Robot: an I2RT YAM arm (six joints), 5 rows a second.
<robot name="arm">
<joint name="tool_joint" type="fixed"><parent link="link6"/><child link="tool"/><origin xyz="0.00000 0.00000 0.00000"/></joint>
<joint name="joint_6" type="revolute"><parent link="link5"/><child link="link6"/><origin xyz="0.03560 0.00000 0.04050" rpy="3.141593 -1.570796 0.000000"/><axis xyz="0 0 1"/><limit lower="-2.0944" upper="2.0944"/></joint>
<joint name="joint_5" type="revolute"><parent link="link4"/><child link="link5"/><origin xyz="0.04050 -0.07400 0.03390" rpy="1.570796 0.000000 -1.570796"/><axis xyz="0 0 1"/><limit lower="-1.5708" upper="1.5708"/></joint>
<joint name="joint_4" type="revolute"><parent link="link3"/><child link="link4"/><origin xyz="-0.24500 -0.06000 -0.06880" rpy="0.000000 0.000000 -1.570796"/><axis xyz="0 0 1"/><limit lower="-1.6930" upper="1.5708"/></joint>
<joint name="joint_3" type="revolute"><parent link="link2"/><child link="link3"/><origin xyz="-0.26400 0.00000 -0.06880" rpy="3.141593 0.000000 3.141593"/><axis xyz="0 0 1"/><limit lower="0.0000" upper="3.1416"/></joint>
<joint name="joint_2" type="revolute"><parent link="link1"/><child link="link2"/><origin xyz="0.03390 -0.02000 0.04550" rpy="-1.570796 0.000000 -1.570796"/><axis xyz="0 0 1"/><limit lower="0.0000" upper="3.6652"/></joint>
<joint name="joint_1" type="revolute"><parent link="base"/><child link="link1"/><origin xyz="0.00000 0.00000 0.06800" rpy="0.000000 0.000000 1.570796"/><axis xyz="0 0 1"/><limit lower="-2.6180" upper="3.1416"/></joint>
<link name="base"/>
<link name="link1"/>
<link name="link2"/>
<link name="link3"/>
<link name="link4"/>
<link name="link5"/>
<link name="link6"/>
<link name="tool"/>
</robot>
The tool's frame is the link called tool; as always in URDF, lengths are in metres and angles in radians.
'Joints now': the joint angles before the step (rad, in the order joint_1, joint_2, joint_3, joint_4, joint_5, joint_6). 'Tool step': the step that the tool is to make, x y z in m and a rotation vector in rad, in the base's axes. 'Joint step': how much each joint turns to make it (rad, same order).
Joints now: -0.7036 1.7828 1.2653 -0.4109 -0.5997 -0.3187
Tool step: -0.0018 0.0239 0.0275 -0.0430 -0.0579 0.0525
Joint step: 0.0464 -0.0984 -0.0222 -0.0061 -0.0062 -0.0035
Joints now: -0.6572 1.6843 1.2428 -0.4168 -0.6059 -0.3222
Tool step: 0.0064 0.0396 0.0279 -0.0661 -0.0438 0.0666
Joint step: 0.1055 -0.0958 -0.0102 -0.0066 0.0481 0.0099
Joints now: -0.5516 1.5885 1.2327 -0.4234 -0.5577 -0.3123
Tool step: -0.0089 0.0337 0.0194 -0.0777 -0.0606 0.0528
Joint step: 0.0780 -0.1163 -0.0580 0.0259 0.0441 -0.0131
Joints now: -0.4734 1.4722 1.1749 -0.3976 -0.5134 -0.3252
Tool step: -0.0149 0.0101 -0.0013 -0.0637 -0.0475 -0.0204
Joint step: 0.0119 -0.0857 -0.0984 0.0794 0.0473 -0.0092
